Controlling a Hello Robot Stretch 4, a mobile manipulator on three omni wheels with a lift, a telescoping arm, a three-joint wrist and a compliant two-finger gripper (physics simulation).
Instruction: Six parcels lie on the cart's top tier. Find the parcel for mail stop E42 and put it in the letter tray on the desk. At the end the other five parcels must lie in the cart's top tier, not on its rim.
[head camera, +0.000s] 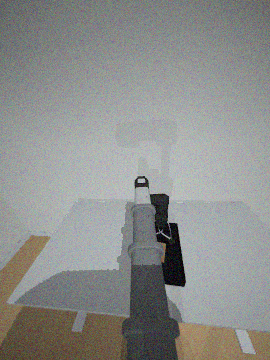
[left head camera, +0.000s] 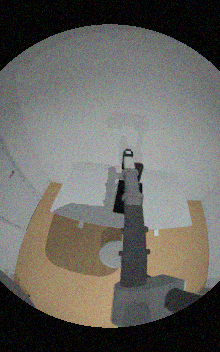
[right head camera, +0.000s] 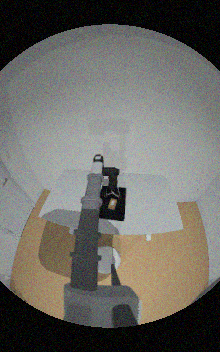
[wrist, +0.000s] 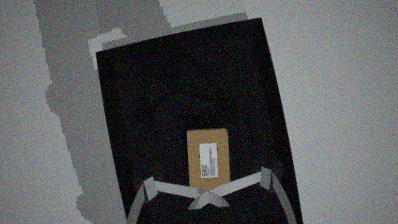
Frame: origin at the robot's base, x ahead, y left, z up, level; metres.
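Seen in the pictures: gripper, between the fingertips: (head camera: 160, 241) (right head camera: 112, 198) (wrist: 207, 170); robot's base, origin of its link: (left head camera: 114, 253) (right head camera: 104, 258).
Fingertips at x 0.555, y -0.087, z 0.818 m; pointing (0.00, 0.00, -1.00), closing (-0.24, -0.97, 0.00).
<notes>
Pixels of each thing's top centre, then the offset from my fingertips to it. Level surfaces: height alone.
- brown parcel, centre of its top: (wrist: 208, 160) (right head camera: 112, 202) dx -0.002, dy -0.002, dz -0.072 m
- black letter tray, centre of its top: (wrist: 200, 149) (head camera: 158, 244) (right head camera: 111, 199) (left head camera: 129, 194) dx +0.018, dy +0.004, dz -0.060 m
- pale grey desk, height of its surface: dz -0.125 m
- Wooden floor, height of its surface: dz -0.845 m
A brown parcel (wrist: 208, 160) (head camera: 163, 253) (right head camera: 112, 203) with a white label lies flat inside the black letter tray (wrist: 160, 90) (head camera: 176, 272) (left head camera: 119, 201) (right head camera: 120, 213). The label print is too small to read. The tray rests on the pale grey desk (head camera: 220, 275) (left head camera: 170, 200) (right head camera: 155, 210). My gripper (wrist: 207, 170) (head camera: 164, 234) (right head camera: 112, 193) is open and empty above the tray, its fingertips apart on either side of the parcel's near end in the wrist view and clear of it. The cart and the other parcels do not show.
My telescoping arm (head camera: 145, 285) (left head camera: 134, 250) (right head camera: 85, 255) reaches over the desk's near edge and hides part of the tray in the head views. A pale wall stands behind the desk. Wooden floor (left head camera: 175, 265) (right head camera: 165, 270) shows in front of the desk and at its sides.
</notes>
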